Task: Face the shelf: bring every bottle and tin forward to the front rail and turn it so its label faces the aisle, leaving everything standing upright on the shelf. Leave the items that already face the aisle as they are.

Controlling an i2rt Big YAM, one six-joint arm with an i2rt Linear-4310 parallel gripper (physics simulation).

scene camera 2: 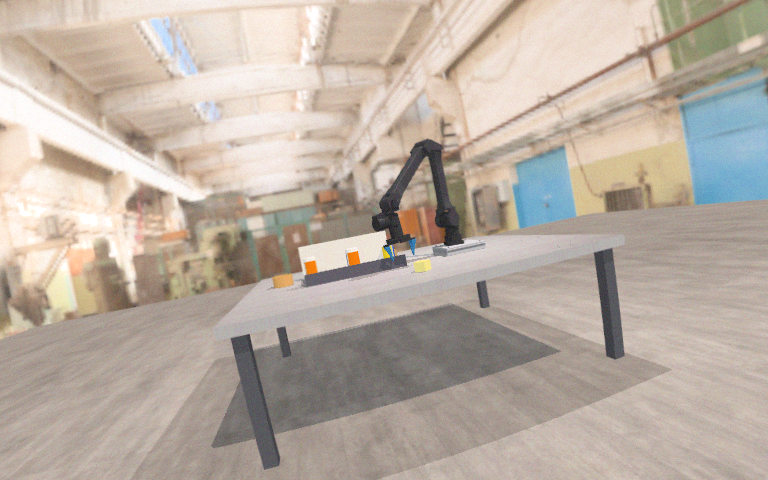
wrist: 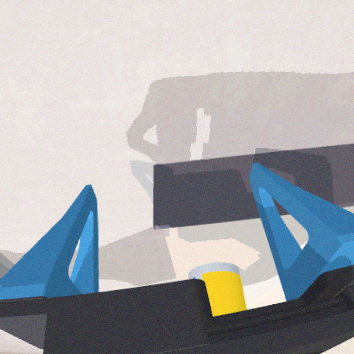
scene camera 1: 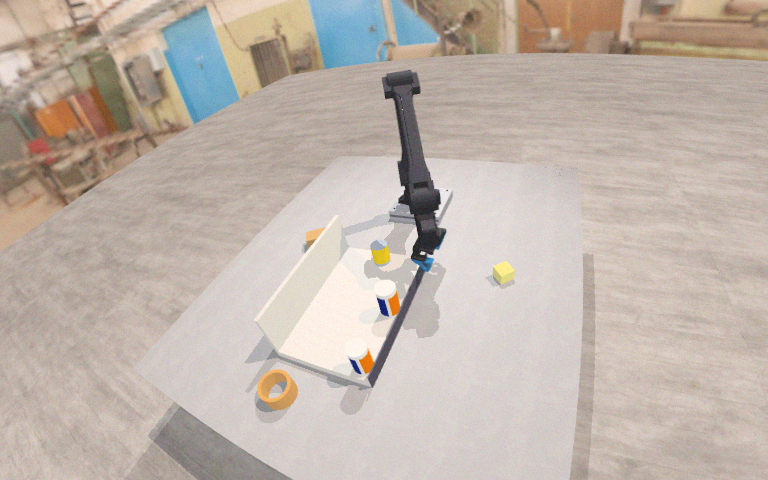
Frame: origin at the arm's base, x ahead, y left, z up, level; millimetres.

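Where they show: gripper, fingertip midpoint: (scene camera 2: 403, 258) (wrist: 173, 180) (scene camera 1: 432, 260); arm's base at its link origin: (scene camera 2: 454, 243).
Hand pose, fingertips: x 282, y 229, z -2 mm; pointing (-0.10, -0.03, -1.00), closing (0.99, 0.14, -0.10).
Note:
Each offset is from my fingertips to the top centre of the thing. "*": to the spot under its first point.
A yellow tin {dx +59, dy -158, dz +59 mm} (scene camera 1: 380, 254) (scene camera 2: 386, 253) (wrist: 226, 294) stands upright at the arm's end of the cream shelf (scene camera 1: 322, 316), set back from the dark front rail {dx +215, dy +23, dz +16 mm} (scene camera 1: 396, 332) (scene camera 2: 351, 271) (wrist: 200, 197). Its yellow patch shows toward the rail side. A white-capped bottle {dx +224, dy -11, dz +88 mm} (scene camera 1: 387, 300) (scene camera 2: 353, 258) stands near the middle of the rail. Another bottle {dx +412, dy +34, dz +85 mm} (scene camera 1: 360, 358) (scene camera 2: 310, 266) stands at the rail's far end. Both show orange toward the aisle. My gripper (scene camera 1: 432, 252) (scene camera 2: 403, 256) (wrist: 173, 180) is open and empty, low by the rail's near end, on the aisle side of the tin. The gripper body hides the tin's lower part in the wrist view.
The shelf's tall back panel {* dx +310, dy -258, dz +98 mm} (scene camera 1: 300, 277) (scene camera 2: 334, 247) rises behind the items. An orange ring {dx +590, dy -127, dz +12 mm} (scene camera 1: 277, 389) (scene camera 2: 283, 280) lies beyond the shelf's far end. A yellow cube {dx -54, dy +223, dz +0 mm} (scene camera 1: 503, 272) (scene camera 2: 422, 265) lies on the aisle side. An orange block {dx +59, dy -465, dz +12 mm} (scene camera 1: 314, 236) sits behind the panel.

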